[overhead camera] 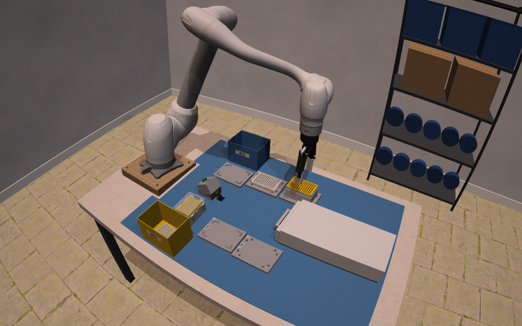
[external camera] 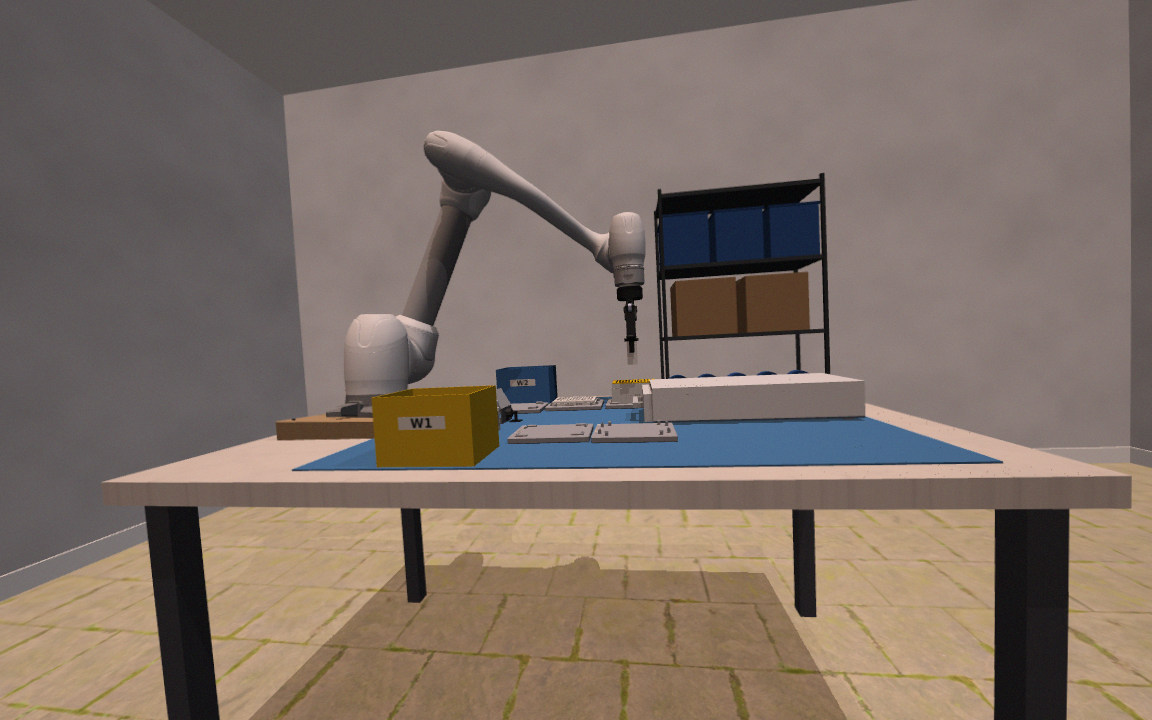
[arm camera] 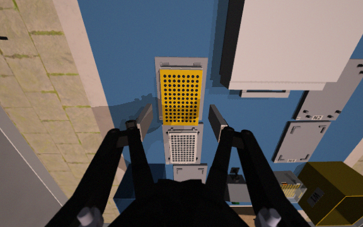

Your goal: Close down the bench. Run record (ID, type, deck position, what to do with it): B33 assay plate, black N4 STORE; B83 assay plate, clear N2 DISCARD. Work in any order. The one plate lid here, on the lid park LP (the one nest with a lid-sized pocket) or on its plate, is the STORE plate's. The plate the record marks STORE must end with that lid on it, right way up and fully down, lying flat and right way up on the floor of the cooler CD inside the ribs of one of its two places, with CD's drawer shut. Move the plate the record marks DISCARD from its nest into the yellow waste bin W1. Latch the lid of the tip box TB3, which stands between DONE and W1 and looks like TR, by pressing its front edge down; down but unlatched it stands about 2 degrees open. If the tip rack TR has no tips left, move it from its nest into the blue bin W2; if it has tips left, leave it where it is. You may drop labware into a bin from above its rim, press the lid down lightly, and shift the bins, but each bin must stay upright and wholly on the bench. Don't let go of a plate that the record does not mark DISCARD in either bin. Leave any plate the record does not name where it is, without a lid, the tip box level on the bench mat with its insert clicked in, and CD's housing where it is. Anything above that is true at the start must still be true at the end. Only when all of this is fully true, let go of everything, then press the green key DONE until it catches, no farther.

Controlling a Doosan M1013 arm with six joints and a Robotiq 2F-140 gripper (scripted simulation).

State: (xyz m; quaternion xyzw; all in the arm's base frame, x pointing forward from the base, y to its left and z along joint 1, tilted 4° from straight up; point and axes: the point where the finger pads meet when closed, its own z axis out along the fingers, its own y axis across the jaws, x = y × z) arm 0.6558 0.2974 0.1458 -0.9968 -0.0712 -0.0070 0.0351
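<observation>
The yellow tip rack TR lies 10 mm behind my hand, 10 mm to the right of it and 90 mm below it. Also, from my hand: white plate: 170 mm behind, 30 mm to the right, 130 mm below; then clear plate lid: 140 mm ahead, 180 mm to the right, 120 mm below; then nest N1: 140 mm below.
</observation>
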